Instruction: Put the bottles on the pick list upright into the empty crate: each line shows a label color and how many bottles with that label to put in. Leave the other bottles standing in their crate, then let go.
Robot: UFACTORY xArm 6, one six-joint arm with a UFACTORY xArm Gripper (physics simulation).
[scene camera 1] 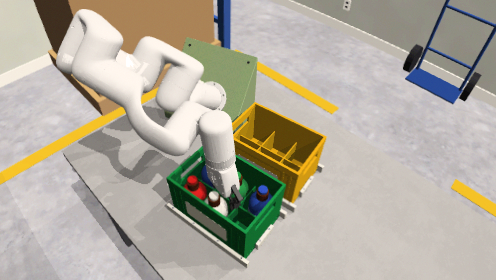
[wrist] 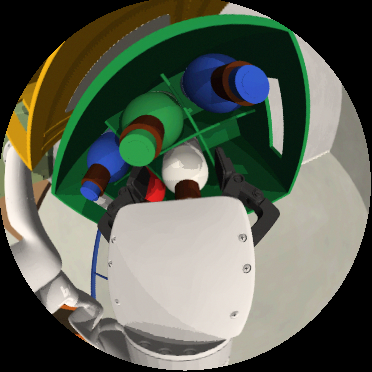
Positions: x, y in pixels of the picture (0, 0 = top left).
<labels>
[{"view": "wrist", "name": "my gripper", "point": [178, 160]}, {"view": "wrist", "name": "white bottle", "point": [184, 171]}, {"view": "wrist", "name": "blue bottle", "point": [215, 82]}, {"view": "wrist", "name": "blue bottle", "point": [104, 162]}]
</labels>
